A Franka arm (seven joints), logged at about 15 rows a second.
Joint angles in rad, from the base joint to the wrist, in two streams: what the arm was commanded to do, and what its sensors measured. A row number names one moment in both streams.
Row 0, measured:
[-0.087 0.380 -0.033 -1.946 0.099 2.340 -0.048]
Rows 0 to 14, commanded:
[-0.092 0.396 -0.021 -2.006 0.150 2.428 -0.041]
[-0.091 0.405 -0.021 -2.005 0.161 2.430 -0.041]
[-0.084 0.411 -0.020 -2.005 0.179 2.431 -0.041]
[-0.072 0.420 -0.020 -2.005 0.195 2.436 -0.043]
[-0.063 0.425 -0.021 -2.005 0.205 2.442 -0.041]
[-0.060 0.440 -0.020 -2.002 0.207 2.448 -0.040]
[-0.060 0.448 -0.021 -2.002 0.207 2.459 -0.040]
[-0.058 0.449 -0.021 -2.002 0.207 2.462 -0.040]
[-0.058 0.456 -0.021 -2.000 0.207 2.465 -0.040]
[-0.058 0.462 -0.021 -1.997 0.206 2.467 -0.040]
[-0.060 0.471 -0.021 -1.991 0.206 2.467 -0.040]
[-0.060 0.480 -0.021 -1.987 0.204 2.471 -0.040]
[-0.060 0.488 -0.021 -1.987 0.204 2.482 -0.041]
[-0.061 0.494 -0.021 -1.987 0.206 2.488 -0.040]
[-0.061 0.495 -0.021 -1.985 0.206 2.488 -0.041]
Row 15, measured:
[-0.060 0.486 -0.023 -1.986 0.180 2.473 -0.044]
